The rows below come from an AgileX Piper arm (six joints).
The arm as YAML. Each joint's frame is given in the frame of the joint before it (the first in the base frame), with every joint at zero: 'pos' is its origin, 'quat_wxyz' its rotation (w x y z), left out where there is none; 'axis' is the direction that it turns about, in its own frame. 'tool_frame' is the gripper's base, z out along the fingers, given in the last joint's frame.
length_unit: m
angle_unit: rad
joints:
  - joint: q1
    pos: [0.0, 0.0, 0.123]
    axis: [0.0, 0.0, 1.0]
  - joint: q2
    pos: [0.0, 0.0, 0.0]
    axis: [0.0, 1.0, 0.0]
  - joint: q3
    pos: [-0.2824, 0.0, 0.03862]
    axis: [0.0, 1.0, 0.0]
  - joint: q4
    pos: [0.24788, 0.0, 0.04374]
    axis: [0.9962, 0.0, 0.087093]
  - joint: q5
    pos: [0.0, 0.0, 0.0]
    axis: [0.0, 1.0, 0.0]
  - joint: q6
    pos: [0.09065, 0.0, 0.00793]
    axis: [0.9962, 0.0, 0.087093]
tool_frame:
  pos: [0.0, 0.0, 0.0]
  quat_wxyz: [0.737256, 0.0, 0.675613, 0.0]
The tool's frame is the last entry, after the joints.
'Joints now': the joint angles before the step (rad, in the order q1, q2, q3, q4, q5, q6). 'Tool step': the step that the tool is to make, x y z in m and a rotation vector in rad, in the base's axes. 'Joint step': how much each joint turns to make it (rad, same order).
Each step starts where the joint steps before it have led.
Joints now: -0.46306, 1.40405, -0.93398, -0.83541, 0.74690, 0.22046
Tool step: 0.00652, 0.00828, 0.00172, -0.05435, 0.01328, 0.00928
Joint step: 0.05685, 0.00620, 0.00001, -0.08947, 0.03905, 0.07840
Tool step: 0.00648, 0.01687, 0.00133, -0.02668, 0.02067, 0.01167
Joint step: 0.08359, -0.00002, -0.00001, -0.03827, 0.06960, 0.05227
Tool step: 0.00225, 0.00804, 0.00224, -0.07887, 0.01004, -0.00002
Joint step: 0.05482, 0.00002, 0.01234, -0.10423, 0.05511, 0.08336
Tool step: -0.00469, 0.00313, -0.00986, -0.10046, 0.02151, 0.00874
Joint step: 0.02918, 0.00000, 0.07103, -0.15571, 0.02536, 0.11804
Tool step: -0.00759, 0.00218, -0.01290, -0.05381, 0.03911, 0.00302
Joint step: 0.01363, 0.00124, 0.06977, -0.08792, 0.02379, 0.06761
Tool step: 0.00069, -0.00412, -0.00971, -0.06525, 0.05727, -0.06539
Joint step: 0.00592, 0.05486, 0.00834, -0.05340, 0.09359, 0.05260
